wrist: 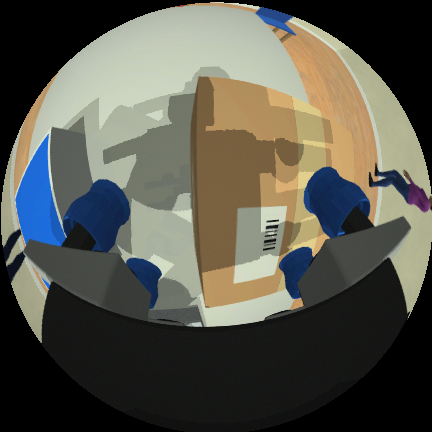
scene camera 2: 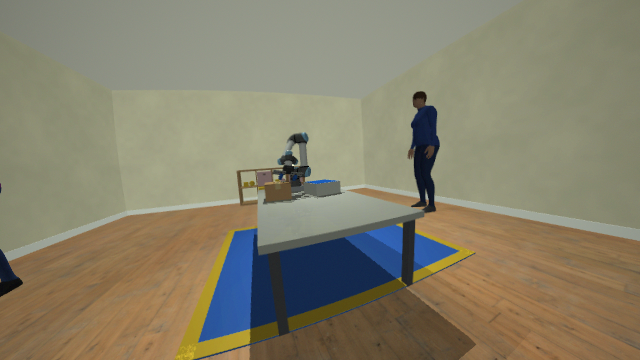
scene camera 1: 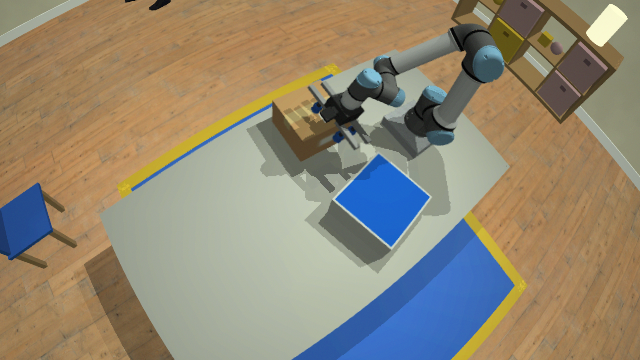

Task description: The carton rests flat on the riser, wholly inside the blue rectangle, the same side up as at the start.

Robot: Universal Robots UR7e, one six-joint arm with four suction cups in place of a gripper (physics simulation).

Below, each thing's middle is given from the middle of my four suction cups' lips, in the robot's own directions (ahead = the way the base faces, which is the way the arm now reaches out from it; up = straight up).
I see my suction cup 1 cm short of the brown carton [scene camera 1: 307, 134], 11 cm to the left of it and 11 cm above it. The rest, counted from my suction cup: riser [scene camera 1: 378, 205] (1 cm ahead, 34 cm to the left, 13 cm below).
